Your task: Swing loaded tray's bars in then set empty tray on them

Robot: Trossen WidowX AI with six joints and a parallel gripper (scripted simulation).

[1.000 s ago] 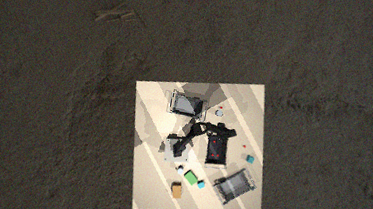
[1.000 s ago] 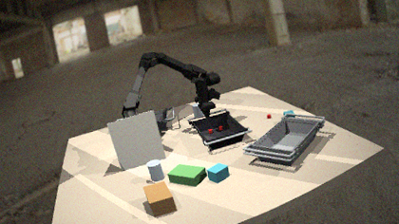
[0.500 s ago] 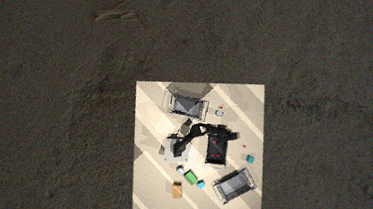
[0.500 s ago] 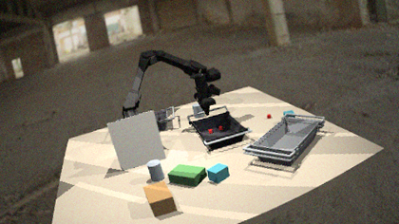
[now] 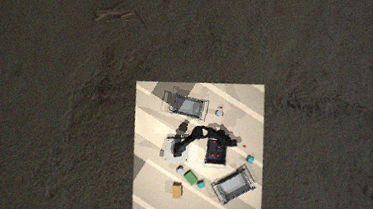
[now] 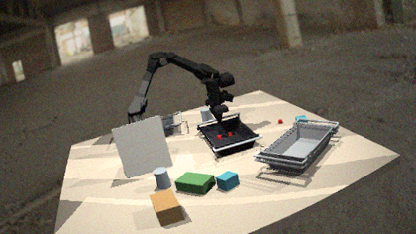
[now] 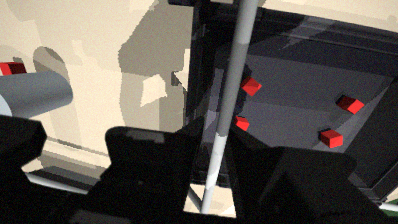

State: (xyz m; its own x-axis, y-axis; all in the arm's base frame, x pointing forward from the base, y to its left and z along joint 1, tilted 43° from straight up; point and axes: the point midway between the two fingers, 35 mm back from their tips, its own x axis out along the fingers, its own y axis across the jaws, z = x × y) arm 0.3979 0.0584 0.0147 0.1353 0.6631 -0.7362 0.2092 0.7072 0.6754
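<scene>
The light grey tray lies 34 cm to the left of my gripper tip, 25 cm behind it and 2 cm below it. The rest, counted from my gripper tip: small red cube (26 cm ahead, 13 cm to the right, 5 cm below); then green block (36 cm to the right, 31 cm behind, 4 cm below); then orange block (47 cm to the right, 46 cm behind, 3 cm below).
</scene>
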